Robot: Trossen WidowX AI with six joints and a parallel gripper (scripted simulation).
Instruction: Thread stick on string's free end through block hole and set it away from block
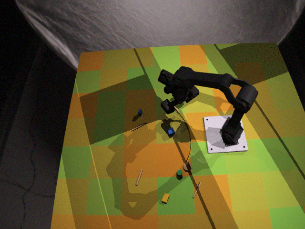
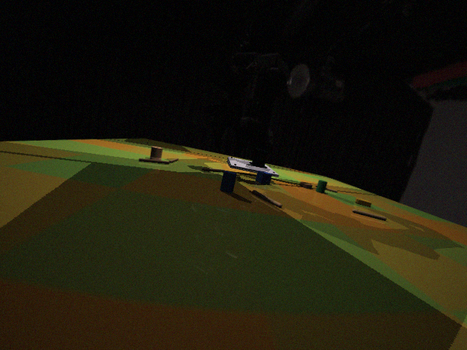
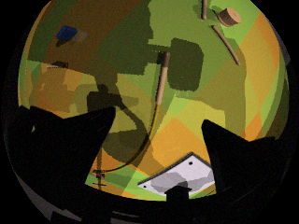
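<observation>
My gripper tip is now 6 cm above the thin wooden stick, 1 cm to the left of it and 1 cm short of it. From my gripper tip the other things lie so: brown cylinder (19 cm to the right, 4 cm below, 1 cm behind); then loose stick (21 cm ahead, 6 cm below, 4 cm to the left); then round wooden button (29 cm to the left, 5 cm below, 2 cm ahead).
</observation>
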